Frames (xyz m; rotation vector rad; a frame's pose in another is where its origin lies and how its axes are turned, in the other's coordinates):
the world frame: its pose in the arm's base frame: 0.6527 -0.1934 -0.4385 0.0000 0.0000 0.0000
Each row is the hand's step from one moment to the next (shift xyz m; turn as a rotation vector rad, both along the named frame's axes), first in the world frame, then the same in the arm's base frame.
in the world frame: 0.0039 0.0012 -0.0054 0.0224 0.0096 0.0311
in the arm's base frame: 0.0039 0.0012 -0.0054 0.0224 0.0096 0.0311
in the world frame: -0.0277 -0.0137 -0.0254 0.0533 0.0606 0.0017
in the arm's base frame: -0.0277 -0.0137 -0.0254 0.0533 0.0606 0.0017
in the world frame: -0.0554 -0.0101 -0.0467 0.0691 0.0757 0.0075
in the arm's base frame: -0.0554 -0.0101 -0.0467 0.0691 0.0757 0.0075
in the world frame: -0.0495 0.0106 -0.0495 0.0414 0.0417 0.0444
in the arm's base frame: -0.0495 0.0106 -0.0495 0.0414 0.0417 0.0444
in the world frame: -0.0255 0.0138 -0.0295 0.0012 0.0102 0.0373
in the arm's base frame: -0.0255 0.0138 -0.0295 0.0012 0.0102 0.0373
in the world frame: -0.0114 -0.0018 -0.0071 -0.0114 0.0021 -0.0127
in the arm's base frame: -0.0114 -0.0018 -0.0071 -0.0114 0.0021 -0.0127
